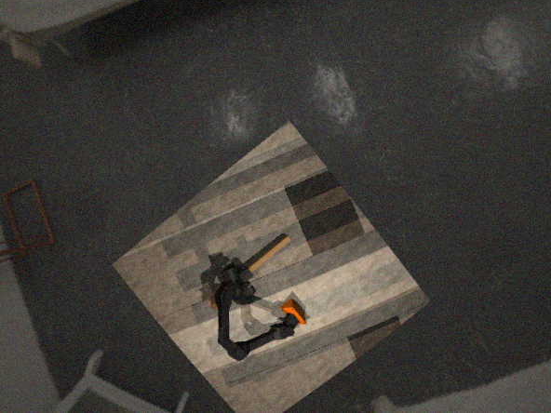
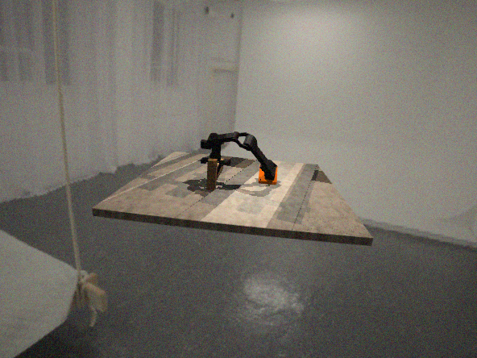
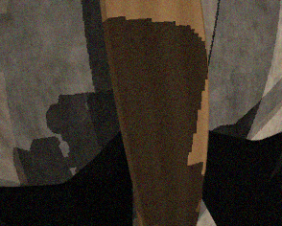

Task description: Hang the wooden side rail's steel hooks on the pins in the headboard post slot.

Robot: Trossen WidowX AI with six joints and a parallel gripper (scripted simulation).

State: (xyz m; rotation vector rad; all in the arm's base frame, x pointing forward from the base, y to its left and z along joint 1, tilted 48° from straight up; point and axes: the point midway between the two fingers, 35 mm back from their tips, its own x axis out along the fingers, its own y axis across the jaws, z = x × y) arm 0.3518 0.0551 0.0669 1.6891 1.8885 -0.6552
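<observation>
My gripper tip is 150 mm to the right of the headboard post, 40 mm below it and 10 mm past it.
</observation>
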